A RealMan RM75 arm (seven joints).
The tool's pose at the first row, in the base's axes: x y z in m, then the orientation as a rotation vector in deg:
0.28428 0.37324 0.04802 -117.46 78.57 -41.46
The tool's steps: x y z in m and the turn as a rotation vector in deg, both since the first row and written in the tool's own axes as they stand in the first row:
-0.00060 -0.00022 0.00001 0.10 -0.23 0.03
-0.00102 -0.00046 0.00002 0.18 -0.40 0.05
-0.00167 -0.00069 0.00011 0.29 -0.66 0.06
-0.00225 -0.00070 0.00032 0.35 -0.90 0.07
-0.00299 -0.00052 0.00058 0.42 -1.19 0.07
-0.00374 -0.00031 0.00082 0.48 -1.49 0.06
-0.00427 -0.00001 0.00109 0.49 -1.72 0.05
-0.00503 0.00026 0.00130 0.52 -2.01 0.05
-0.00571 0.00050 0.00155 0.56 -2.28 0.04
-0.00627 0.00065 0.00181 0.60 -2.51 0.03
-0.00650 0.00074 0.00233 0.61 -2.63 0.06
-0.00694 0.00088 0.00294 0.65 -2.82 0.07
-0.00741 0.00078 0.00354 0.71 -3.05 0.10
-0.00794 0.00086 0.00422 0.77 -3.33 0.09
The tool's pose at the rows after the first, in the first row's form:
0.28423 0.37387 0.04809 -117.38 78.41 -41.24
0.28425 0.37434 0.04820 -117.32 78.28 -41.09
0.28424 0.37504 0.04822 -117.25 78.08 -40.86
0.28420 0.37562 0.04801 -117.22 77.92 -40.62
0.28403 0.37629 0.04761 -117.19 77.71 -40.33
0.28382 0.37696 0.04720 -117.18 77.50 -40.03
0.28364 0.37741 0.04674 -117.20 77.35 -39.79
0.28337 0.37807 0.04630 -117.20 77.17 -39.48
0.28317 0.37866 0.04587 -117.20 76.99 -39.21
0.28307 0.37918 0.04552 -117.19 76.83 -38.98
0.28330 0.37945 0.04506 -117.17 76.78 -38.84
0.28350 0.37991 0.04449 -117.15 76.66 -38.64
0.28383 0.38047 0.04408 -117.09 76.52 -38.41
0.28408 0.38105 0.04348 -117.07 76.32 -38.14

